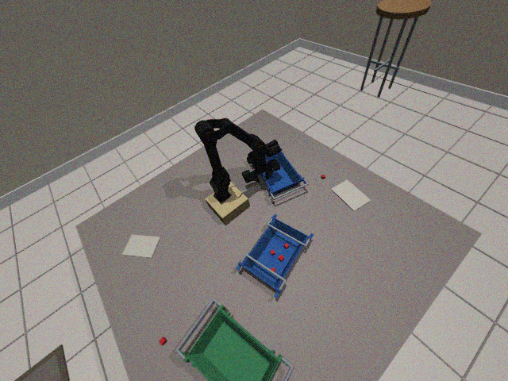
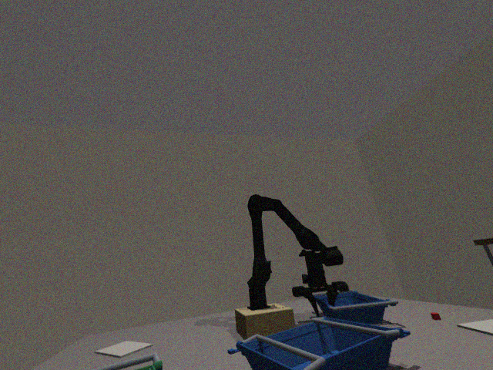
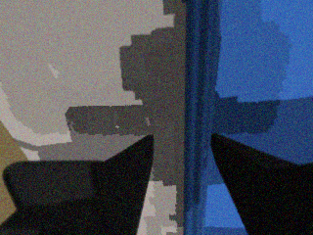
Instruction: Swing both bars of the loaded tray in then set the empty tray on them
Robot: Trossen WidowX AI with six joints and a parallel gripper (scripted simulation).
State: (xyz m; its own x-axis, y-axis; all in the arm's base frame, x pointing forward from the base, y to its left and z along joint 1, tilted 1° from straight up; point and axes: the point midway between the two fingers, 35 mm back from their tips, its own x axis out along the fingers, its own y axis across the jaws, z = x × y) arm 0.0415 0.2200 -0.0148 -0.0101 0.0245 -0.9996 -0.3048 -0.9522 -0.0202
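Now: the blue tray 20 mm ahead of my gripper tip, 70 mm to the left of it and 30 mm above it.
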